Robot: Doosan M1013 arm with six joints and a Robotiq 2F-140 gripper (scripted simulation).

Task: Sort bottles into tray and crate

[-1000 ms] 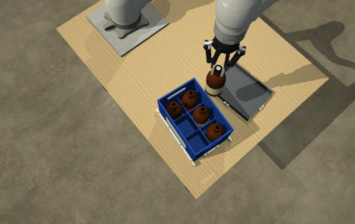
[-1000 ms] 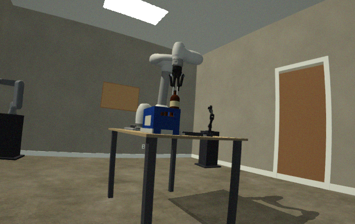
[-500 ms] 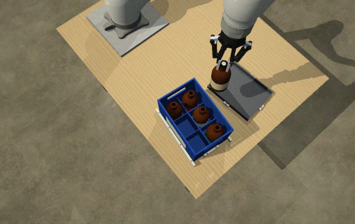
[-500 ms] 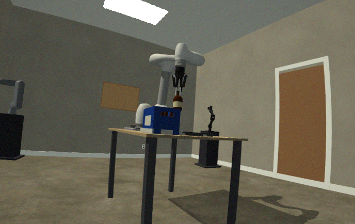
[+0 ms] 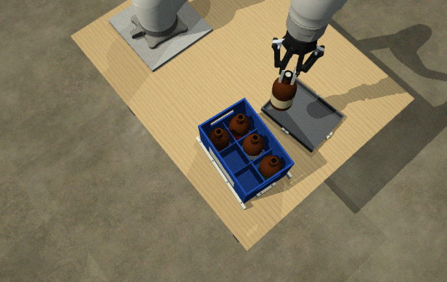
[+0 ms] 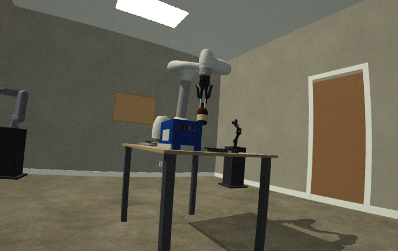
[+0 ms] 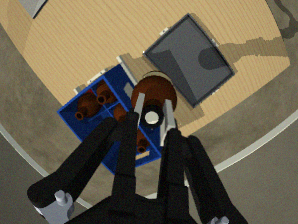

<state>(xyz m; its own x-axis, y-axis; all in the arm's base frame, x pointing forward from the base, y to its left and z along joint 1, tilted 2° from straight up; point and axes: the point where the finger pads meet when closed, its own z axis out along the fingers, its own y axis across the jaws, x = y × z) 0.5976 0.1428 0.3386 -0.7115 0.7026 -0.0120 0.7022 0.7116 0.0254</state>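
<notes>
Now: hand 8 cm above the capped bottle and 1 cm short of it. From my hand the other things lie so: blue crate: 26 cm below, 18 cm to the right, 7 cm ahead; dark grey tray: 33 cm below, 11 cm to the left, 4 cm ahead; uncapped bottle: 25 cm below, 14 cm to the right, 6 cm ahead.
</notes>
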